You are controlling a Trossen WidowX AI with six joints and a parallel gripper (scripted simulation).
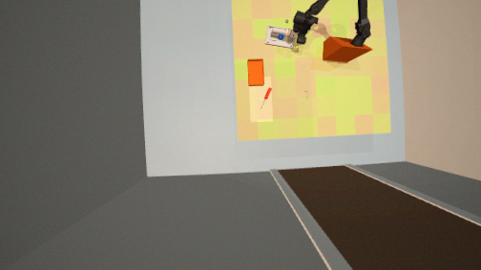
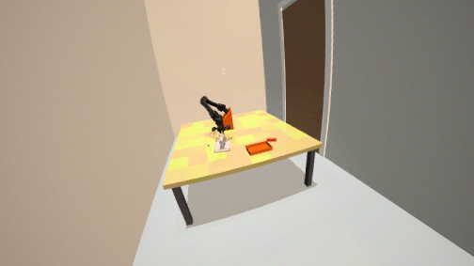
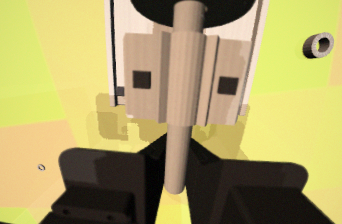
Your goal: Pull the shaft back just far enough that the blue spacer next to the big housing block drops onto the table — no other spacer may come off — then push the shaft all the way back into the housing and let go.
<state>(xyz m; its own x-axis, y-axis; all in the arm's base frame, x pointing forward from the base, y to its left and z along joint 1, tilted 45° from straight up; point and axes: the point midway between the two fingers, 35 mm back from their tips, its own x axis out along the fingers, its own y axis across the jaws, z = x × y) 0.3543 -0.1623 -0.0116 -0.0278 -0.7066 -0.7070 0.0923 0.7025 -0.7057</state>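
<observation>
Now: the blue spacer 13 cm ahead of my gripper tip, 1 cm to the right of it and 3 cm below it. From my gripper tip the other things lie so: grey piece: 8 cm ahead, 15 cm to the right, 4 cm below; then orange tray: 31 cm ahead, 29 cm to the left, 4 cm below; then fixture: 14 cm ahead, 1 cm to the right.
</observation>
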